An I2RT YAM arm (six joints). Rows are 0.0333 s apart.
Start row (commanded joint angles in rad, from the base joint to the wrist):
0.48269 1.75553 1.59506 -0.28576 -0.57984 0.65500
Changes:
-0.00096 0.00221 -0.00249 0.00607 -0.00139 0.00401
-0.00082 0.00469 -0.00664 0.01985 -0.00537 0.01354
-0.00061 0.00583 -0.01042 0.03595 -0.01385 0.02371
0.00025 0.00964 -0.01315 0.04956 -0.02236 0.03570
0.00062 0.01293 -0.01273 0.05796 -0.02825 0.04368
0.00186 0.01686 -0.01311 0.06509 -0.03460 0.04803
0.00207 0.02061 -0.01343 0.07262 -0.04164 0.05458
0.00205 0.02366 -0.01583 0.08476 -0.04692 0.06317
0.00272 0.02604 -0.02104 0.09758 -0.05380 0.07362
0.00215 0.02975 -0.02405 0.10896 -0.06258 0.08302
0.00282 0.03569 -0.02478 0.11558 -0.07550 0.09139
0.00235 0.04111 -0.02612 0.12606 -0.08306 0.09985
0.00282 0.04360 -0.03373 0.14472 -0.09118 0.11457
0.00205 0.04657 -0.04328 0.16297 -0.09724 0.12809
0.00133 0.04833 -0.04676 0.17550 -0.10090 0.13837
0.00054 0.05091 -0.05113 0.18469 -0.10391 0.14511
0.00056 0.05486 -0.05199 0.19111 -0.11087 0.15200
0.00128 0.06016 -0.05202 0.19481 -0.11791 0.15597
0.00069 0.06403 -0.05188 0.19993 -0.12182 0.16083
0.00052 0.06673 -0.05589 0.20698 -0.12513 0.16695
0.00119 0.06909 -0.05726 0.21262 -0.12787 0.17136
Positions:
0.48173 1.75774 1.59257 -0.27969 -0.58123 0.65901
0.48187 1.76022 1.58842 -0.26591 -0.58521 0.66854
0.48208 1.76136 1.58464 -0.24981 -0.59369 0.67871
0.48294 1.76517 1.58191 -0.23620 -0.60220 0.69070
0.48331 1.76846 1.58233 -0.22780 -0.60809 0.69868
0.48455 1.77239 1.58195 -0.22067 -0.61444 0.70303
0.48476 1.77614 1.58163 -0.21314 -0.62148 0.70958
0.48474 1.77919 1.57923 -0.20100 -0.62676 0.71817
0.48541 1.78157 1.57402 -0.18818 -0.63364 0.72862
0.48484 1.78528 1.57101 -0.17680 -0.64242 0.73802
0.48551 1.79122 1.57028 -0.17018 -0.65534 0.74639
0.48504 1.79664 1.56894 -0.15970 -0.66290 0.75485
0.48551 1.79913 1.56133 -0.14104 -0.67102 0.76957
0.48474 1.80210 1.55178 -0.12279 -0.67708 0.78309
0.48402 1.80386 1.54830 -0.11026 -0.68074 0.79337
0.48323 1.80644 1.54393 -0.10107 -0.68375 0.80011
0.48325 1.81039 1.54307 -0.09465 -0.69071 0.80700
0.48397 1.81569 1.54304 -0.09095 -0.69775 0.81097
0.48338 1.81956 1.54318 -0.08583 -0.70166 0.81583
0.48321 1.82226 1.53917 -0.07878 -0.70497 0.82195
0.48388 1.82462 1.53780 -0.07314 -0.70771 0.82636

